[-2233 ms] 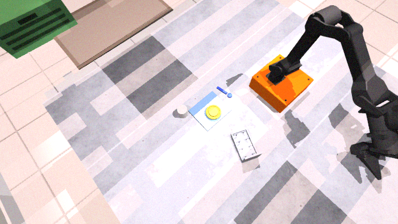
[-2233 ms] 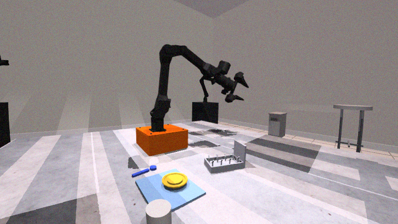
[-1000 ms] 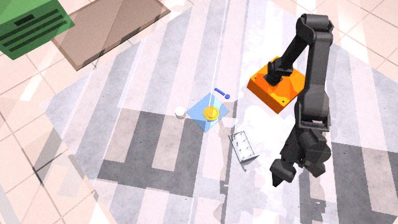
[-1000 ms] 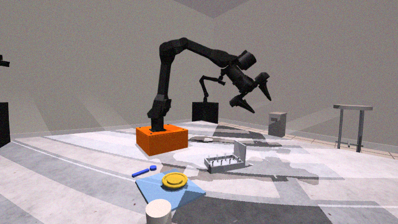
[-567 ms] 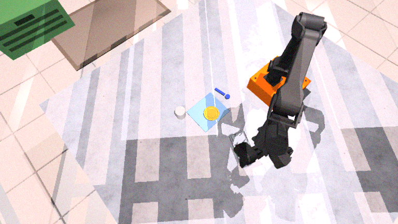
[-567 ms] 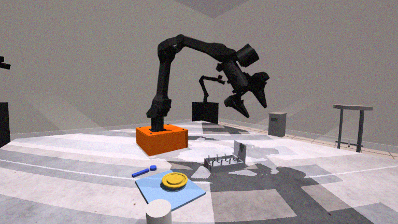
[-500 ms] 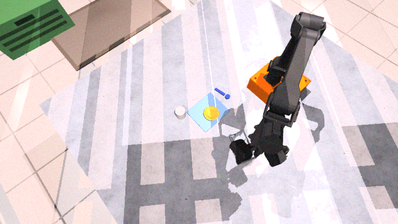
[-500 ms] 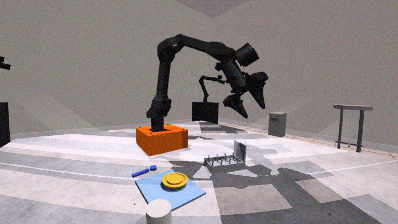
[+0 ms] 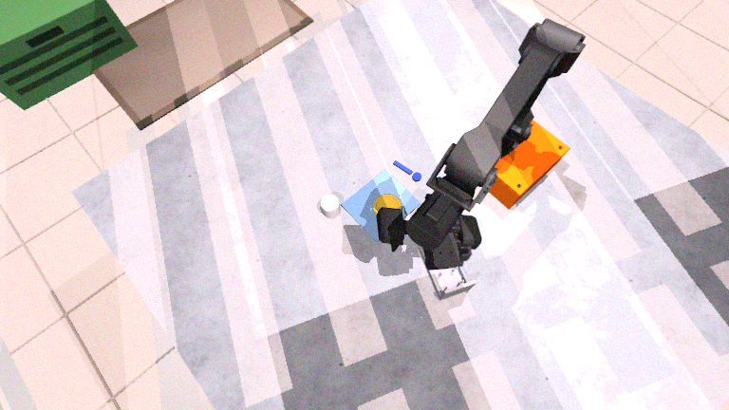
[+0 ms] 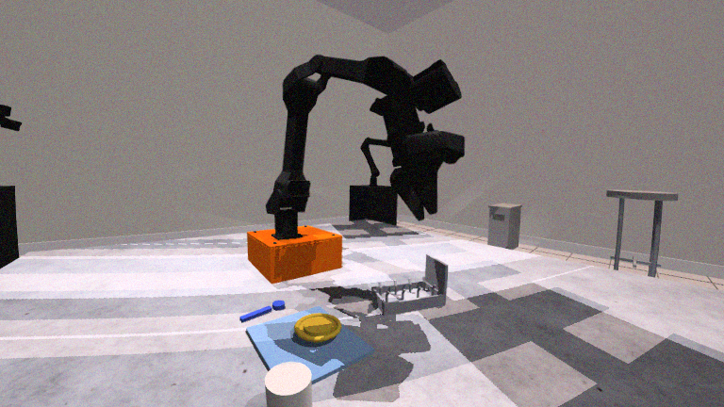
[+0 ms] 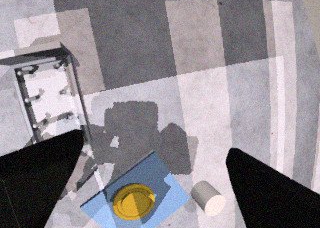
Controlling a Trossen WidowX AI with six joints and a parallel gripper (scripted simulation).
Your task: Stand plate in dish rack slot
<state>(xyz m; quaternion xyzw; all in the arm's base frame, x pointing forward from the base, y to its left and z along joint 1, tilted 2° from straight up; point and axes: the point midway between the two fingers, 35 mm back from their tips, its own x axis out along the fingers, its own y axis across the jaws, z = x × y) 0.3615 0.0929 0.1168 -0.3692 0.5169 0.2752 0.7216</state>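
The yellow plate is 7 cm behind my gripper tip, 15 cm to the right of it and 16 cm below it. The rest, counted from my gripper tip: grey dish rack: 8 cm behind, 4 cm to the left, 16 cm below; blue spoon: 18 cm behind, 19 cm to the right, 18 cm below; white cylinder: 4 cm ahead, 23 cm to the right, 16 cm below.
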